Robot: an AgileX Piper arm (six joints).
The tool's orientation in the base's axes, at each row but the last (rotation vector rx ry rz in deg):
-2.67 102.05 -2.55
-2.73 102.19 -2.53
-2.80 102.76 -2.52
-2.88 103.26 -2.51
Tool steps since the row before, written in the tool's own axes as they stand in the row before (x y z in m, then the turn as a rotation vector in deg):
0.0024 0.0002 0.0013 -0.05 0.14 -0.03
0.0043 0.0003 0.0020 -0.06 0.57 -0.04
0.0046 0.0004 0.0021 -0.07 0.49 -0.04
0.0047 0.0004 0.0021 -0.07 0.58 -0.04
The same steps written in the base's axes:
0.0008 0.0001 -0.0026 -0.02 0.14 0.05
0.0010 0.0000 -0.0046 -0.03 0.57 0.04
0.0010 0.0001 -0.0050 -0.03 0.49 0.05
0.0010 0.0001 -0.0051 -0.03 0.58 0.04

